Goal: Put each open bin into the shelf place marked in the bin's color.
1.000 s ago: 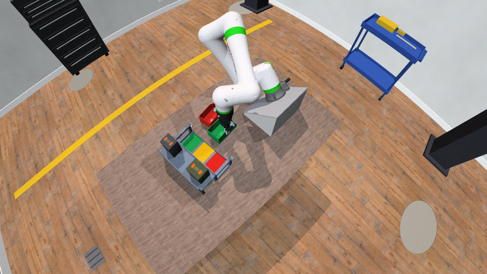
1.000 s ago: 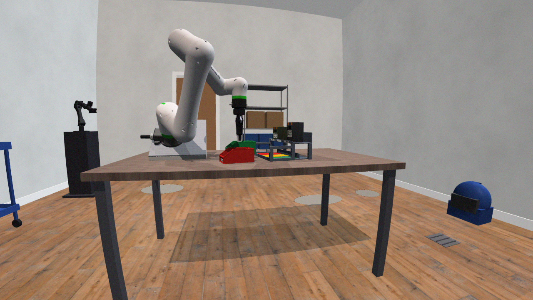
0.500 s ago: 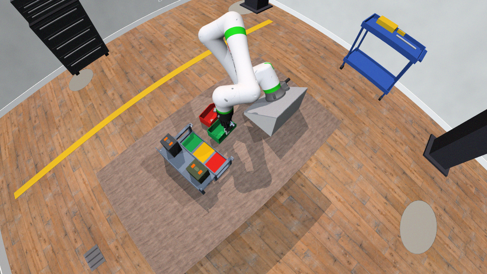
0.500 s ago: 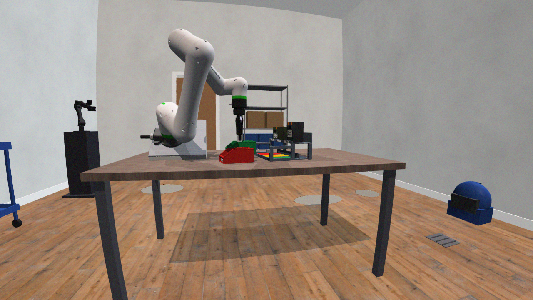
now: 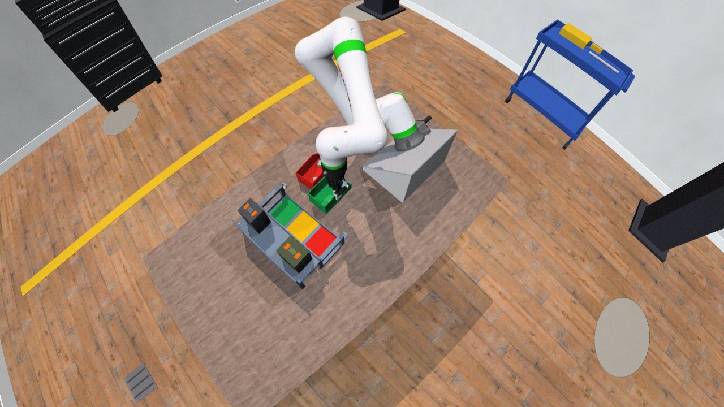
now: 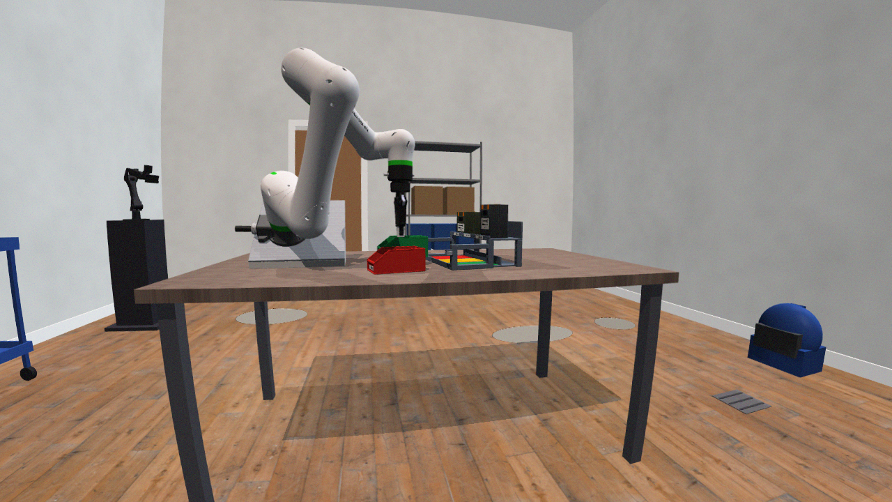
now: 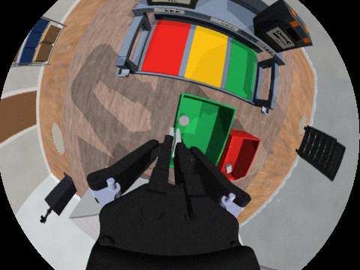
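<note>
Right now my hand is 5 cm to the left of the green bin and 4 cm above it. From my hand the other things lie so: red bin (4 cm behind, 19 cm to the right, 7 cm below).
</note>
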